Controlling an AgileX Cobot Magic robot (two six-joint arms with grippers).
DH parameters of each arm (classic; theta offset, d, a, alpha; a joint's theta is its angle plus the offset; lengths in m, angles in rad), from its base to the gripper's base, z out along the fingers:
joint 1: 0 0.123 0 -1.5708
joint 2: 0.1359 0 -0.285 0
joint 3: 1.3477 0 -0.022 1.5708
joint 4: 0 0.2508 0 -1.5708
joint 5: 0 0 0.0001 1.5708
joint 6: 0 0.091 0 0
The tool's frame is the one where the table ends.
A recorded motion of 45 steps. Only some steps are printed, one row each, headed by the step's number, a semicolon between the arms.
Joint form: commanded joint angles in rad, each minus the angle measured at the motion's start. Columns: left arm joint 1, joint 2, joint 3, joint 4, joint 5, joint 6; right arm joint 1, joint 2, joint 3, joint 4, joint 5, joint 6.
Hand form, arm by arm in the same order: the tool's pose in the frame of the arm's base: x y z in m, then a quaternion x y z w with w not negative. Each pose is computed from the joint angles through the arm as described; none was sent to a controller.
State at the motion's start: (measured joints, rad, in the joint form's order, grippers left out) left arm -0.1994 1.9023 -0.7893 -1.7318 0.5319 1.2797; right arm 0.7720 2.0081 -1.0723 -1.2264 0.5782 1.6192
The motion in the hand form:
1: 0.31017 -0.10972 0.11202 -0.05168 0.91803 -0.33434 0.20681; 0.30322 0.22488 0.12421 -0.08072 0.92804 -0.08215 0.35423
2: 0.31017 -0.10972 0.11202 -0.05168 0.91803 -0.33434 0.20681; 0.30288 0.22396 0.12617 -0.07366 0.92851 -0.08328 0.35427
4: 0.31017 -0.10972 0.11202 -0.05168 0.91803 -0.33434 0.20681; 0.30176 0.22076 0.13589 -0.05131 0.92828 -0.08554 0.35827
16: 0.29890 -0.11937 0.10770 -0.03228 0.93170 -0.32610 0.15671; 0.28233 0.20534 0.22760 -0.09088 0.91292 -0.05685 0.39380
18: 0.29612 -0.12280 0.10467 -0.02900 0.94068 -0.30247 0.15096; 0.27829 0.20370 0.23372 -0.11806 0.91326 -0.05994 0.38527
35: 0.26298 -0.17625 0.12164 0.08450 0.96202 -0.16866 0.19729; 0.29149 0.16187 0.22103 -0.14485 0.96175 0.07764 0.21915
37: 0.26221 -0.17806 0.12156 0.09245 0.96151 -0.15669 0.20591; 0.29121 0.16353 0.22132 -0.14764 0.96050 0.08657 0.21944
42: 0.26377 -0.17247 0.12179 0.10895 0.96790 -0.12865 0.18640; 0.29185 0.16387 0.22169 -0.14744 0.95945 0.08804 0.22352
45: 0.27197 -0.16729 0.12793 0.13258 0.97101 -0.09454 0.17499; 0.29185 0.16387 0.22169 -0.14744 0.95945 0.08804 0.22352
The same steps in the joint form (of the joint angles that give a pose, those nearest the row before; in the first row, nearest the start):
1: -0.0023 0.0006 -0.0043 -0.0126 -0.0024 -0.0015; -0.0045 -0.0066 -0.0005 -0.0202 0.0206 0.0069
2: -0.0023 0.0006 -0.0043 -0.0126 -0.0024 -0.0015; -0.0045 -0.0123 -0.0005 -0.0088 0.0294 0.0068
4: -0.0023 0.0006 -0.0043 -0.0126 -0.0024 -0.0015; -0.0045 -0.0396 -0.0005 0.0227 0.0596 0.0068
16: -0.0362 0.0006 -0.0043 0.1733 0.0010 -0.1792; -0.0045 -0.3141 -0.0005 0.2163 0.0974 -0.3444
18: -0.0615 0.0006 -0.0043 0.2266 -0.0488 -0.2345; -0.0045 -0.3385 -0.0005 0.2711 0.0992 -0.4528
35: -0.3567 -0.0923 -0.0043 0.9828 -0.3569 -0.9505; -0.2627 -0.3577 0.0014 1.2111 0.0311 -1.3984
37: -0.3720 -0.0923 -0.0043 1.1197 -0.3799 -1.0757; -0.2627 -0.3577 0.0014 1.2418 0.0241 -1.4255
42: -0.3596 -0.0923 -0.0225 1.4080 -0.3132 -1.3138; -0.2627 -0.3577 0.0014 1.2418 0.0151 -1.4255
45: -0.3421 -0.0923 -0.0697 1.6172 -0.2221 -1.4477; -0.2627 -0.3577 0.0014 1.2418 0.0151 -1.4255

